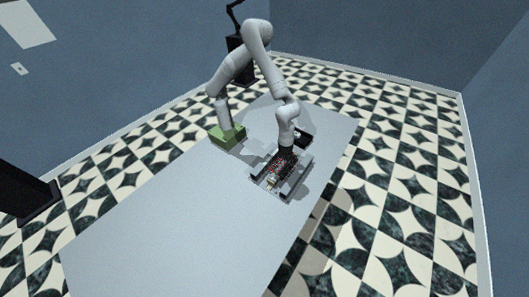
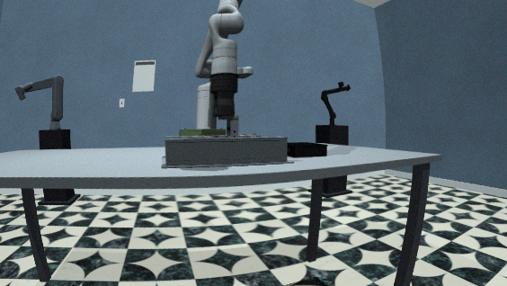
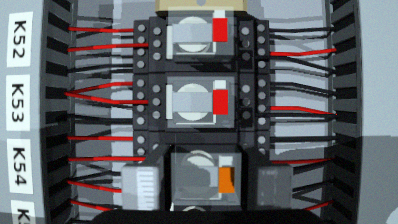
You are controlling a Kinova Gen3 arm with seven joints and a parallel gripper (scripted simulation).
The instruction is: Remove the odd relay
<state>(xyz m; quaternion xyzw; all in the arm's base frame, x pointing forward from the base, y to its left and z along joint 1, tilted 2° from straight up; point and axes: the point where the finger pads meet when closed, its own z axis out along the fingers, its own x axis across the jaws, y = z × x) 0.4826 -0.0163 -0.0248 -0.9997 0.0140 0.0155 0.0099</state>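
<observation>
Right now the K53 relay is 30 mm to the left of my hand and 20 mm below it. The rest, counted from my hand: K54 relay (10 mm below); K52 relay (60 mm to the left, 20 mm below); relay panel (40 mm to the right, 40 mm below).
</observation>
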